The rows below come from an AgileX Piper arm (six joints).
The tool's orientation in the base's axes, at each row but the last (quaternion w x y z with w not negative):
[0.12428 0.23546 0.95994 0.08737]
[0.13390 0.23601 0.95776 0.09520]
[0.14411 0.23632 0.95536 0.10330]
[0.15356 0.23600 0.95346 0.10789]
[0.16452 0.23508 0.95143 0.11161]
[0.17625 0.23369 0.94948 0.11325]
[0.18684 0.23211 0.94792 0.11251]
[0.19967 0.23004 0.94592 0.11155]
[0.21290 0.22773 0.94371 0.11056]
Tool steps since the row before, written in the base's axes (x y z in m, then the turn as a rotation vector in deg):
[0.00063 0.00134 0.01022 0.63 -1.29 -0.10]
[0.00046 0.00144 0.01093 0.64 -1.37 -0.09]
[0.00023 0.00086 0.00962 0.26 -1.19 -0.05]
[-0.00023 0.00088 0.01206 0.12 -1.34 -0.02]
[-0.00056 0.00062 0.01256 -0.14 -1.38 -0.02]
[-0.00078 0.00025 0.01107 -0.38 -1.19 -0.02]
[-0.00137 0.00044 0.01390 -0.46 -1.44 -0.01]
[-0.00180 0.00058 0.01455 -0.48 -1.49 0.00]
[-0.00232 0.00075 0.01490 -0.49 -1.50 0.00]
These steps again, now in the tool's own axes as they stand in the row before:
[-0.00192 0.00375 -0.00943 -1.13 -0.88 0.13]
[-0.00202 0.00413 -0.01003 -1.18 -0.94 0.11]
[-0.00196 0.00340 -0.00883 -0.78 -0.94 -0.02]
[-0.00230 0.00402 -0.01117 -0.74 -1.12 -0.12]
[-0.00251 0.00395 -0.01169 -0.55 -1.26 -0.22]
[-0.00235 0.00319 -0.01037 -0.26 -1.19 -0.29]
[-0.00286 0.00401 -0.01308 -0.31 -1.43 -0.36]
[-0.00301 0.00421 -0.01373 -0.32 -1.48 -0.38]
[-0.00301 0.00432 -0.01415 -0.32 -1.50 -0.39]

